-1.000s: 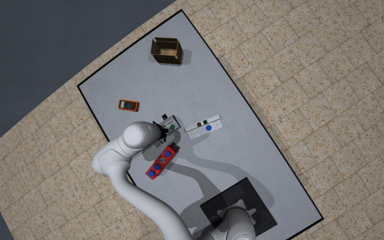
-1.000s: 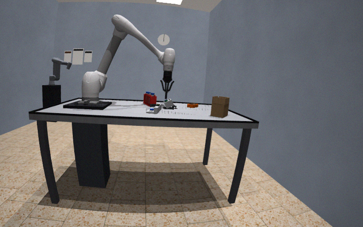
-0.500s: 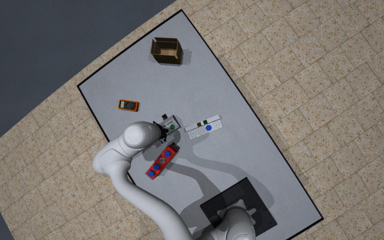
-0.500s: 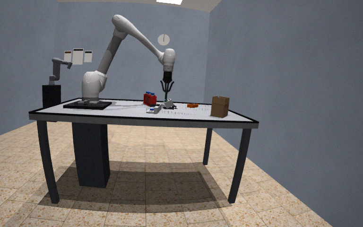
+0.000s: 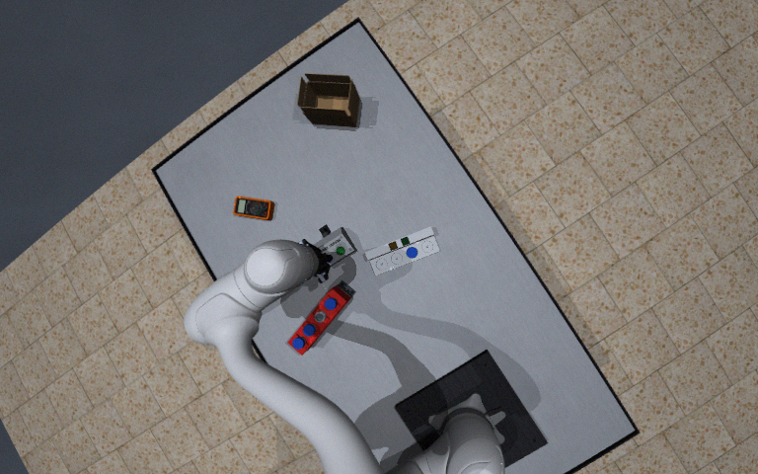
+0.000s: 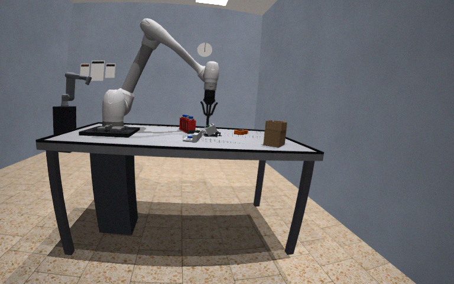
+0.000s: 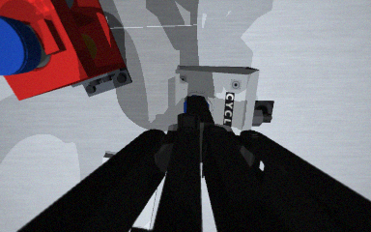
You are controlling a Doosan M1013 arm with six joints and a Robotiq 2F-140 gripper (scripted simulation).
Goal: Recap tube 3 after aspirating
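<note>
My hand is 40 mm above the blue cycle key. From my hand the other things lie so: key housing: 50 mm below, 20 mm to the right, 20 mm ahead; green ready key: 50 mm to the right, 40 mm below; blue cap: 230 mm to the right, 110 mm behind, 90 mm below.
</note>
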